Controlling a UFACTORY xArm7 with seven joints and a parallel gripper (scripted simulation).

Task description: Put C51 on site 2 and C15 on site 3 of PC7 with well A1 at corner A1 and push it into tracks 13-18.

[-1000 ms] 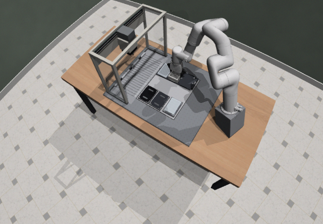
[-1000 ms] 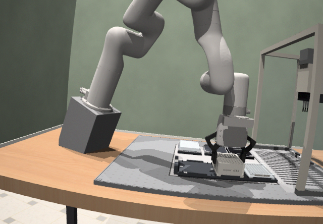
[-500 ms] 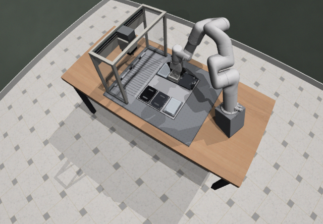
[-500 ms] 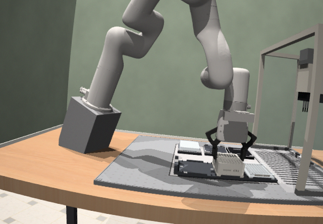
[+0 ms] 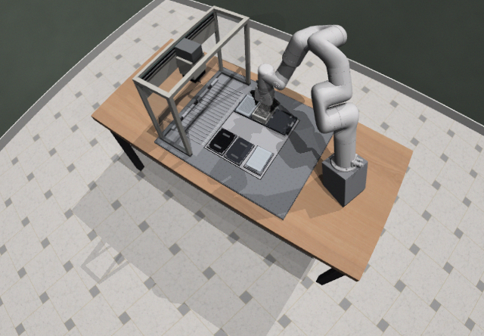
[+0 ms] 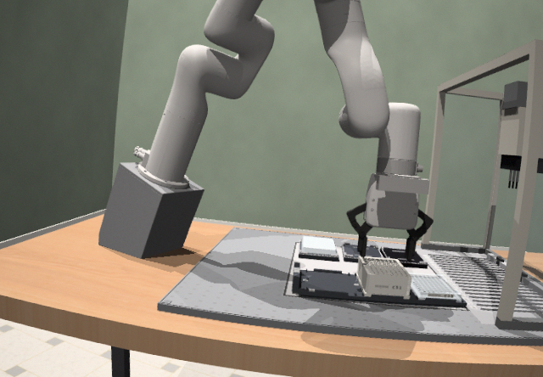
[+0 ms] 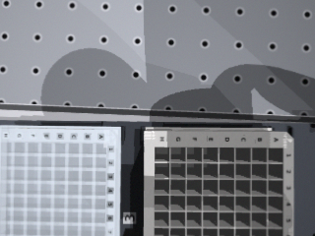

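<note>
My hand is 5 cm above the deep-well block C51. From my hand the other things lie so: dark plate carrier PC7 (1 cm behind, 6 cm below); nest S2 (1 cm behind, 27 cm to the left, 7 cm below); 96-well plate C15 (10 cm ahead, 6 cm below).
</note>
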